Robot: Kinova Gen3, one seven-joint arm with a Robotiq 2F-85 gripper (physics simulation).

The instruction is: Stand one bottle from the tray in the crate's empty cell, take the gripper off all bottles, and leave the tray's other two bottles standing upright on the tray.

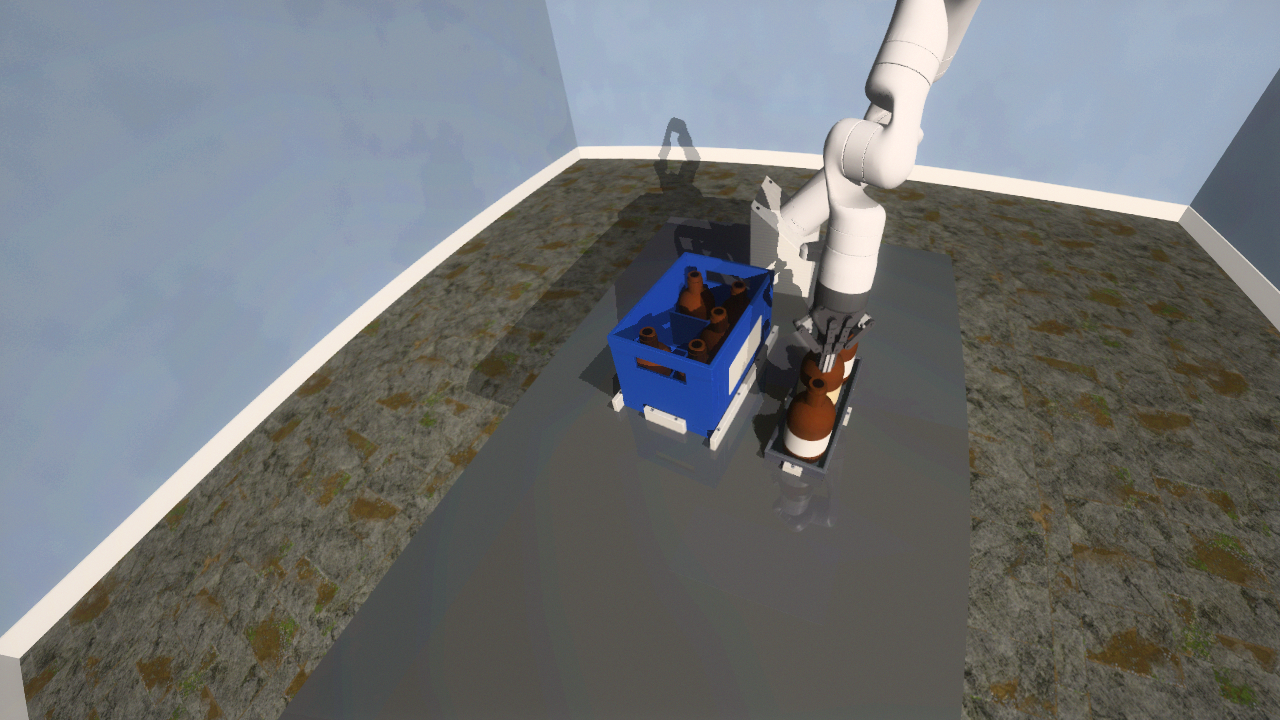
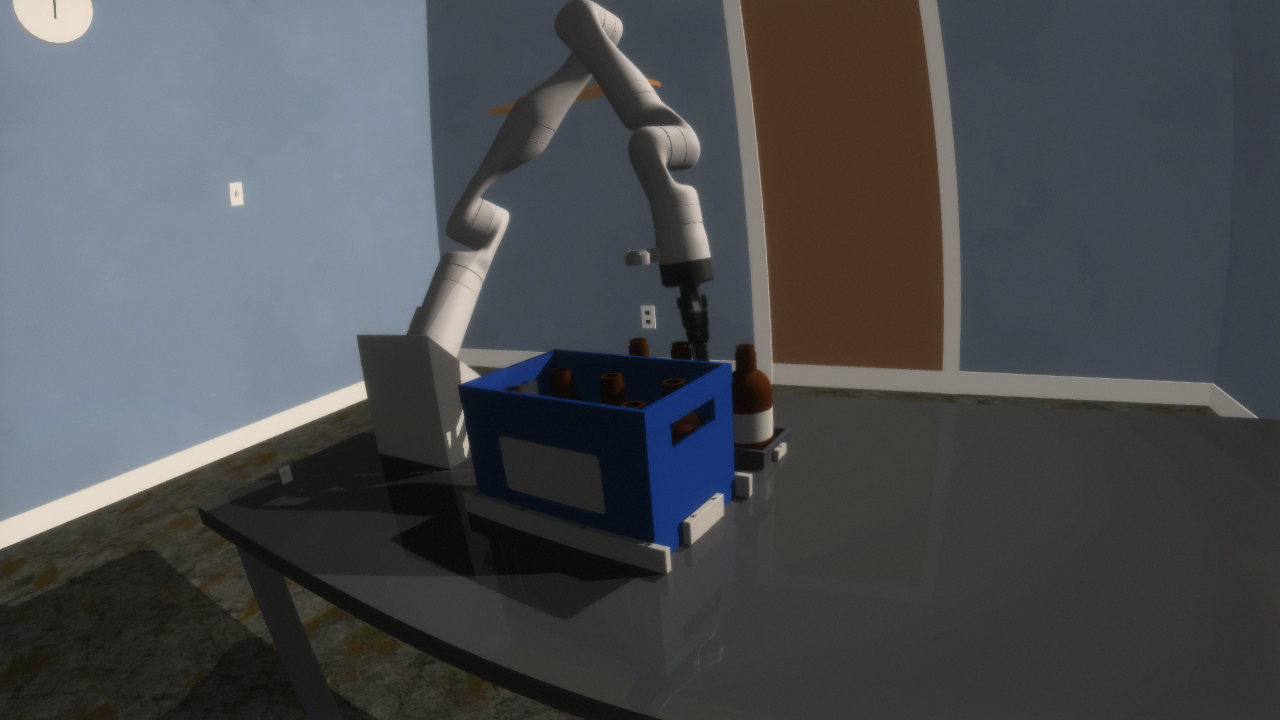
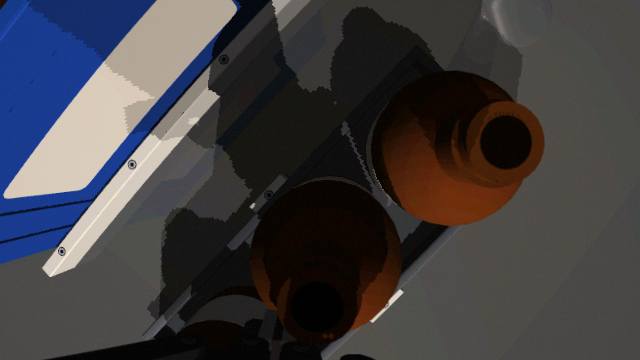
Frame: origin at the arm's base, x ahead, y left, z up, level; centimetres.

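Where they show: gripper, fingertip midpoint: (image 1: 823, 369) (image 3: 280, 332); arm's base, link origin: (image 1: 794, 220) (image 2: 427, 364).
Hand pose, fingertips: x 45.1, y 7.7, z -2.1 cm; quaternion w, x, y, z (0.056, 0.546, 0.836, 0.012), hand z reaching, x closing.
Note:
Each offset is from my fingertips to the top centre of the thing. "spot": to the spot under its first point.
The tray @[dz -9.6, dx -1.9, dy +0.7 cm] (image 1: 810, 466) (image 2: 760, 458) (image 3: 325, 162) holds three brown bottles, upright: the front bottle @[dz +3.9, dx +6.8, dy -1.0 cm] (image 1: 809, 417) (image 2: 751, 394) (image 3: 210, 328), the middle bottle @[dz +3.9, dx -3.2, dy +0.2 cm] (image 1: 836, 380) (image 2: 680, 347) (image 3: 325, 240) and the far bottle @[dz +3.9, dx -10.7, dy +2.6 cm] (image 2: 638, 345) (image 3: 440, 165) nearest the arm's base. My gripper (image 1: 826, 361) (image 2: 700, 352) (image 3: 280, 332) is shut with nothing between its fingers. Its fingertips are close beside the middle bottle's neck, on the side toward the front bottle; contact is unclear. The blue crate @[dz +5.4, dx -7.0, dy -22.1 cm] (image 1: 671, 394) (image 2: 693, 474) (image 3: 50, 50) holds several bottles; its empty cell @[spot: dz -3.7, dx -11.3, dy -29.9 cm] (image 1: 665, 320) is mid-row, on the side away from the tray.
White guide strips (image 1: 738, 416) (image 2: 572, 530) (image 3: 132, 164) run along the crate's base. The crate stands beside the tray with a narrow gap between them. The crate walls rise around its bottles. The arm's base mount (image 1: 774, 241) (image 2: 411, 402) stands behind the crate.

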